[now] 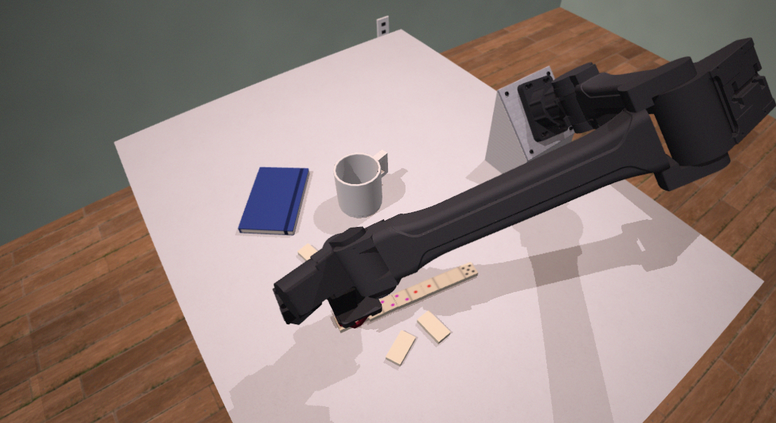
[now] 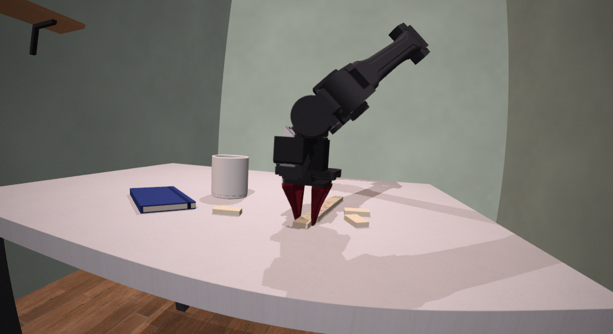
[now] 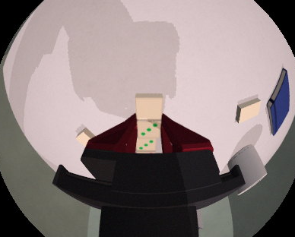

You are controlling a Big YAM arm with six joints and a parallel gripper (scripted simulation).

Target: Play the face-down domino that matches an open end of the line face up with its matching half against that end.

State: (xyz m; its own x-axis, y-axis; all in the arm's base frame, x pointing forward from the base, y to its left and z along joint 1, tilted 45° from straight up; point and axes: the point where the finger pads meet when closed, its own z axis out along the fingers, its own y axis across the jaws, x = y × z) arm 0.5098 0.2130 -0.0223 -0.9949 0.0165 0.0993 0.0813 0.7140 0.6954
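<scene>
My hand is right at the domino. Round my hand: white mug 14 cm behind, 23 cm to the right, 3 cm above; blue notebook 1 cm ahead, 32 cm to the right.
</scene>
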